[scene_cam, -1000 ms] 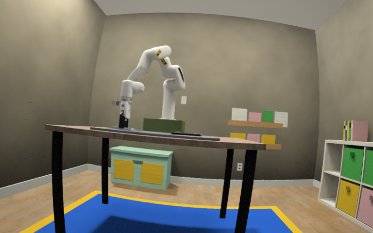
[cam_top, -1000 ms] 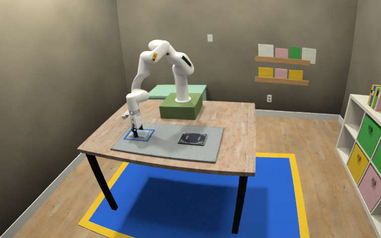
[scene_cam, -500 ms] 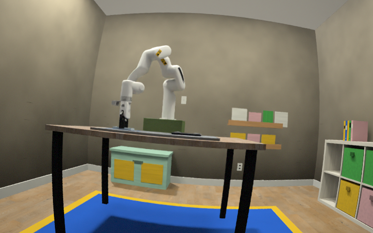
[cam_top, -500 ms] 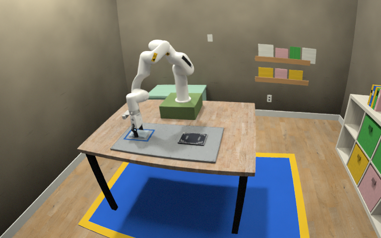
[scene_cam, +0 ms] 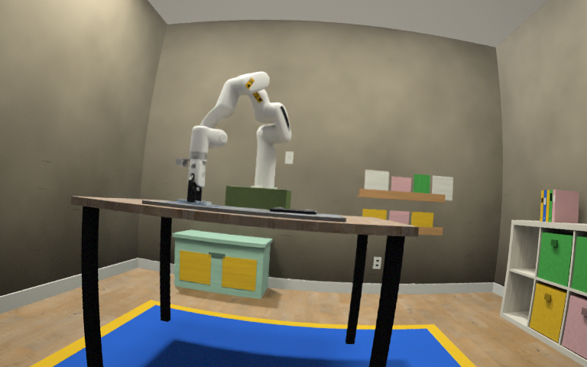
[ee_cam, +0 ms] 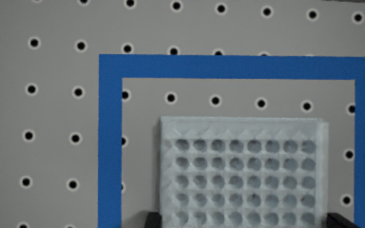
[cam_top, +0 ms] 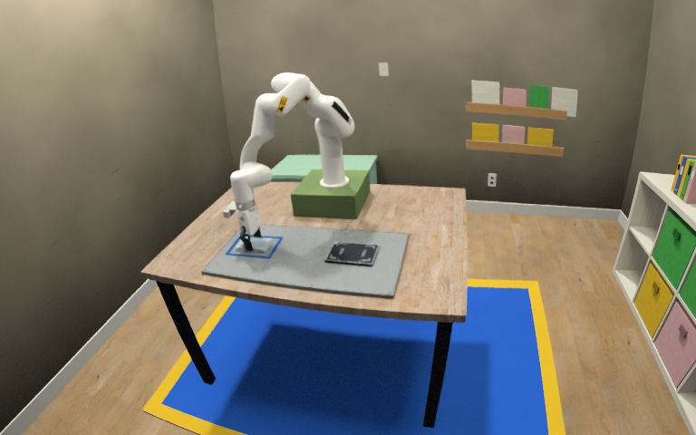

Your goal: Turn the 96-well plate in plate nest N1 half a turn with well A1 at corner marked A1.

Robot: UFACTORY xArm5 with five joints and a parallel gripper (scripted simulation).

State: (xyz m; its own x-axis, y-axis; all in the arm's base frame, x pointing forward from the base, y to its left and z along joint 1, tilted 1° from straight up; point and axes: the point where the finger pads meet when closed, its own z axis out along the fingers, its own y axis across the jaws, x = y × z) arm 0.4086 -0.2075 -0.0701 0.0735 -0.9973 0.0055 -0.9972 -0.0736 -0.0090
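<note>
My hand is 1 cm past the black plate nest N1, 39 cm to the right of it and 1 cm above it. Round my hand: 96-well plate (1 cm below).
</note>
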